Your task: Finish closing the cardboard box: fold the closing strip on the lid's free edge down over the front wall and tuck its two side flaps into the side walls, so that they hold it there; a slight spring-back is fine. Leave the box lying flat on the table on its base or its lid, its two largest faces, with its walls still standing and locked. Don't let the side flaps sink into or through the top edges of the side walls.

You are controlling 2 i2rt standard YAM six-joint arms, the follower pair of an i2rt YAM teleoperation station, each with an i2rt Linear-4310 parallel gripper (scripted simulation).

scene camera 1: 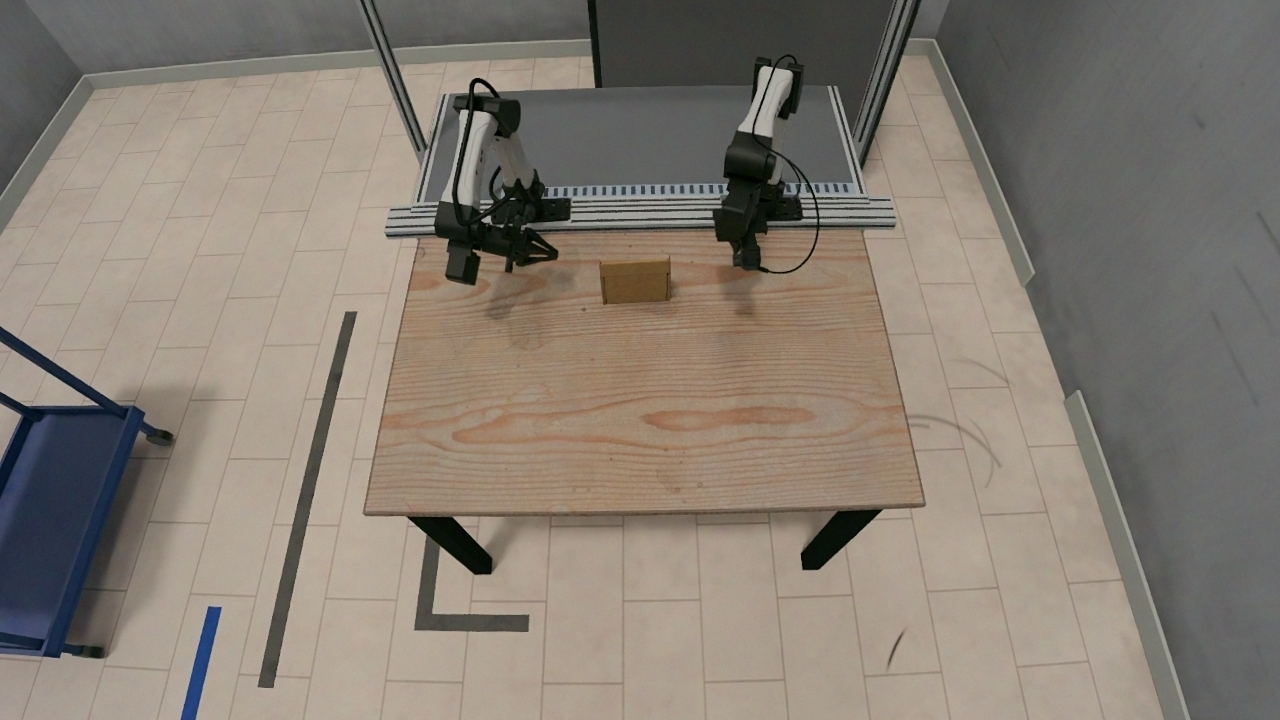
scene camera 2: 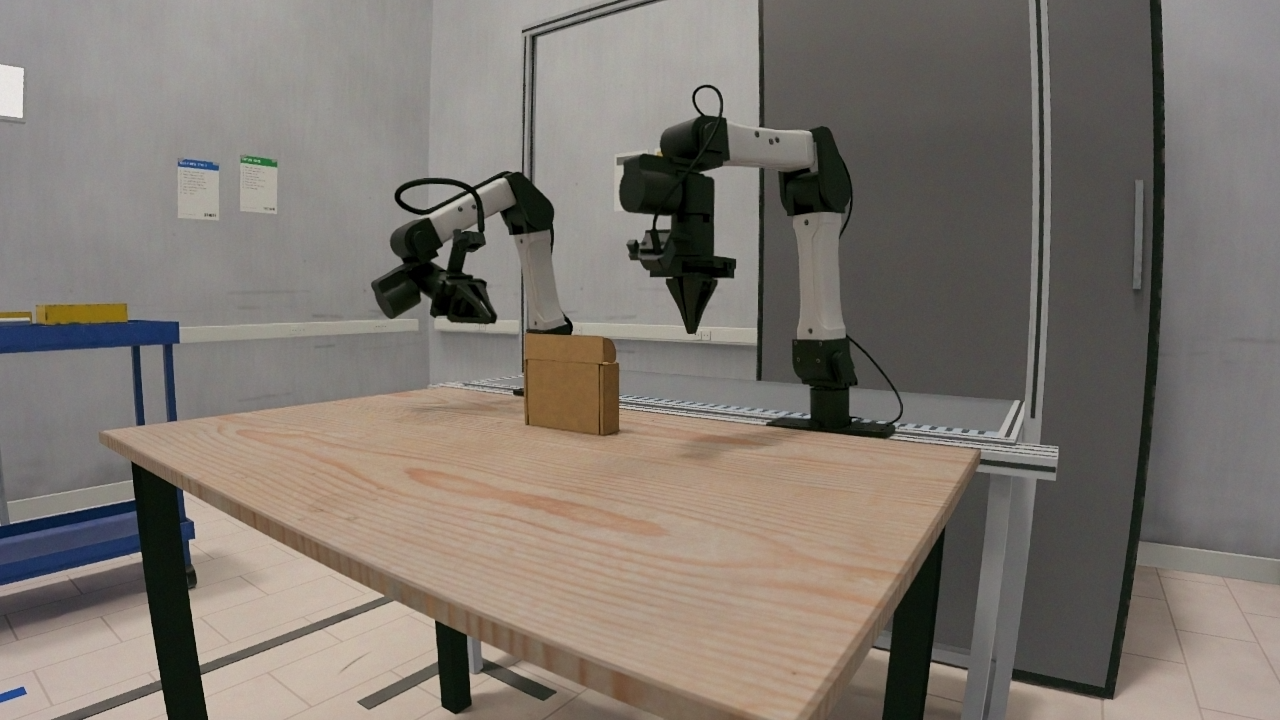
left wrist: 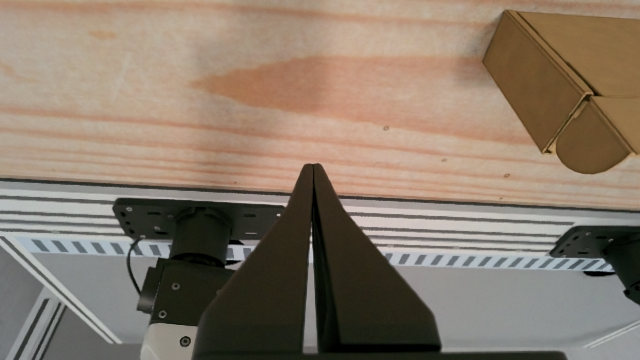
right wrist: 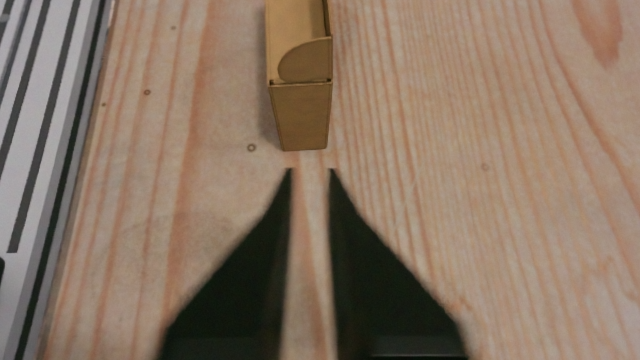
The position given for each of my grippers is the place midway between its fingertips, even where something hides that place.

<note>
I see my left gripper (scene camera 2: 691,333), my right gripper (scene camera 2: 492,320), a rounded side flap (left wrist: 589,144) and a rounded side flap (right wrist: 311,59).
My left gripper also shows in the left wrist view (left wrist: 312,174). My right gripper also shows in scene camera 1 (scene camera 1: 557,255) and in the right wrist view (right wrist: 310,178).
</note>
